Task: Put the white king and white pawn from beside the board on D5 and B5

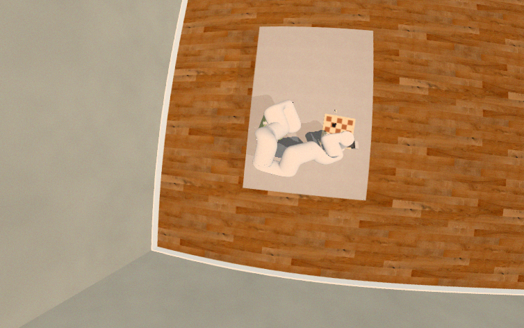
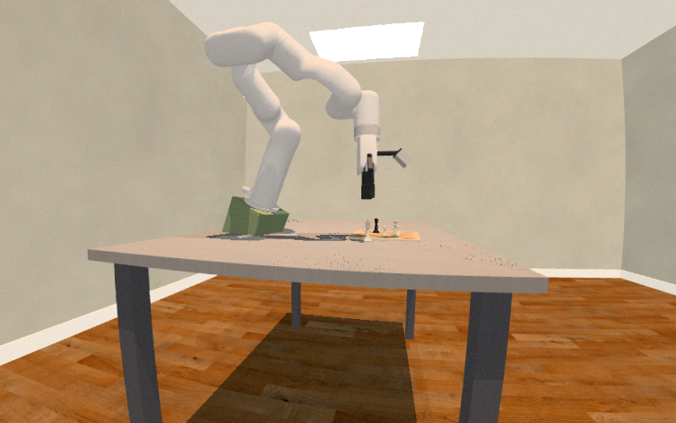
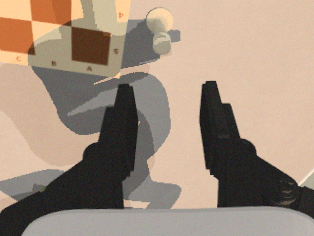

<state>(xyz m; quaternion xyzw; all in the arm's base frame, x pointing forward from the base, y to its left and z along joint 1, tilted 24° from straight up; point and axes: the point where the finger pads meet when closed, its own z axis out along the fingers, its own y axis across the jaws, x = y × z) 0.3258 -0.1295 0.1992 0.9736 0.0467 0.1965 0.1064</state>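
My hand is 11 cm above the white king. Round my hand: chessboard 14 cm below, 13 cm to the left, 7 cm ahead; black piece 17 cm to the left, 11 cm below, 4 cm ahead.
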